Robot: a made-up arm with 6 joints.
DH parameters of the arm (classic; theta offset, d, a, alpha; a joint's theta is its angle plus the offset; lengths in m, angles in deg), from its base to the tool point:
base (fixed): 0 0.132 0 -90
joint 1: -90 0.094 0.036 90
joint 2: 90 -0.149 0.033 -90
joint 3: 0 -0.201 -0.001 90
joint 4: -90 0.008 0.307 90
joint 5: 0 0.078 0.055 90
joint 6: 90 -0.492 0.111 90
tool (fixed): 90 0.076 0 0
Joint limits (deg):
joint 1: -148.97..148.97
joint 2: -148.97..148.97
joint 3: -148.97..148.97
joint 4: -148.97..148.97
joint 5: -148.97..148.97
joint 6: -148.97..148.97
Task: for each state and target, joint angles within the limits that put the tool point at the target. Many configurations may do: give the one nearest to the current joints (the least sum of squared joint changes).
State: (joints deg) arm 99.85 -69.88 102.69 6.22 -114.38 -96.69
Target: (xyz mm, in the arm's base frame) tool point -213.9 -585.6 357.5
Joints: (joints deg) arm 106.95 -85.05 115.56 -12.07 -144.00 -88.83
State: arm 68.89 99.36 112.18 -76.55 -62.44 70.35
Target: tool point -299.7 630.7 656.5
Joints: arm 83.55 87.92 100.37 -52.51 -77.69 67.14
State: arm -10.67 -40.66 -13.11 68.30 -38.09 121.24
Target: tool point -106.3 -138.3 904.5
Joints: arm 17.12 -54.24 -6.04 57.38 -39.97 118.98
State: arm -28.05 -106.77 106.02 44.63 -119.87 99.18
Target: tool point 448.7 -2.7 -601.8
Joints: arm -11.38 -135.29 125.56 55.64 -147.14 99.51
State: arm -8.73 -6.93 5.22 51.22 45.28 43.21
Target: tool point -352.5 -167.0 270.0
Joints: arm -30.27 -22.91 -1.95 43.40 43.73 41.84
